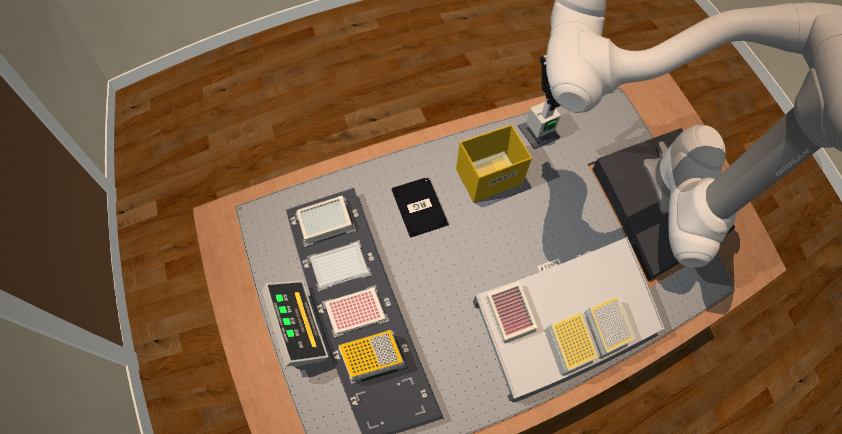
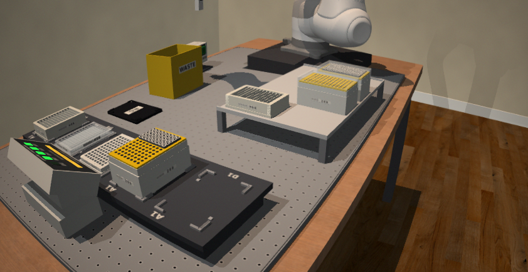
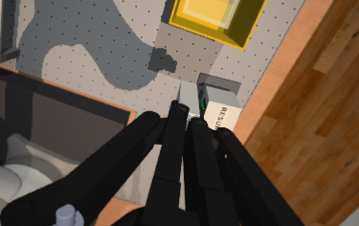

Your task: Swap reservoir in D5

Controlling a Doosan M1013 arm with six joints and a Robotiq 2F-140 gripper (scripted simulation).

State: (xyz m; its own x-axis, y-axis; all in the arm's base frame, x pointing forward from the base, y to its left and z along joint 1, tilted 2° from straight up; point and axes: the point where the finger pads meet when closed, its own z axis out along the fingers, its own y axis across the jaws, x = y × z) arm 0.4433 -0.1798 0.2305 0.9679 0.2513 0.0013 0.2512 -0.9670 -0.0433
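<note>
The resume key box lies 220 mm below my hand, 80 mm to the right of it and 80 mm behind it. Also, from my hand: waste bin: 240 mm below, 120 mm ahead, 10 mm to the left; then black RG nest: 330 mm ahead, 280 mm below, 50 mm to the left; then shelf label: 300 mm to the left, 280 mm below, 40 mm ahead.
</note>
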